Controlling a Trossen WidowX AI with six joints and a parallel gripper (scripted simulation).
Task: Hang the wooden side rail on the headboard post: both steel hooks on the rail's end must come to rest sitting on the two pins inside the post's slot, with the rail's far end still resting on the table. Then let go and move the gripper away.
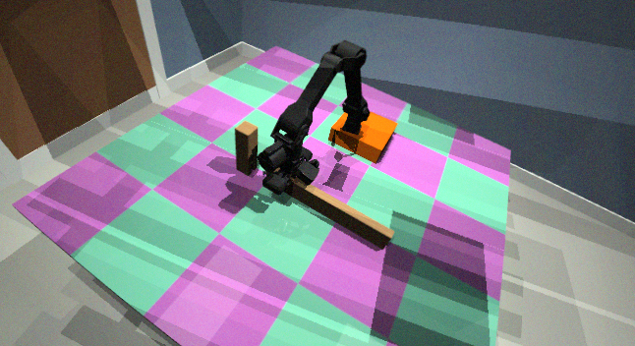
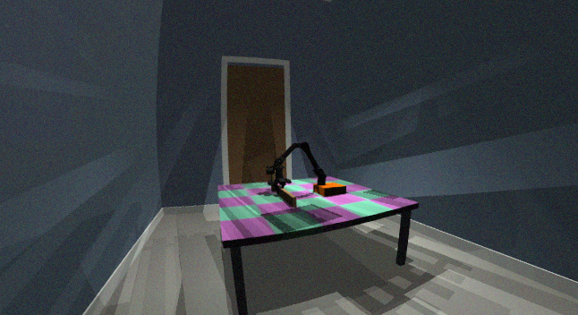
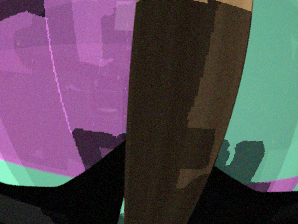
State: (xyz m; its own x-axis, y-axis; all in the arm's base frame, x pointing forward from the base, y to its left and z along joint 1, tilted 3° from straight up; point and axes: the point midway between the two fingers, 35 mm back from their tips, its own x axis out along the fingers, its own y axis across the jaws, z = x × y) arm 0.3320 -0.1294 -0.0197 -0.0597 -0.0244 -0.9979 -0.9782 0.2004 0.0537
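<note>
The wooden headboard post is 150 mm to the right of my gripper tip, 70 mm above it and 30 mm behind it.
</note>
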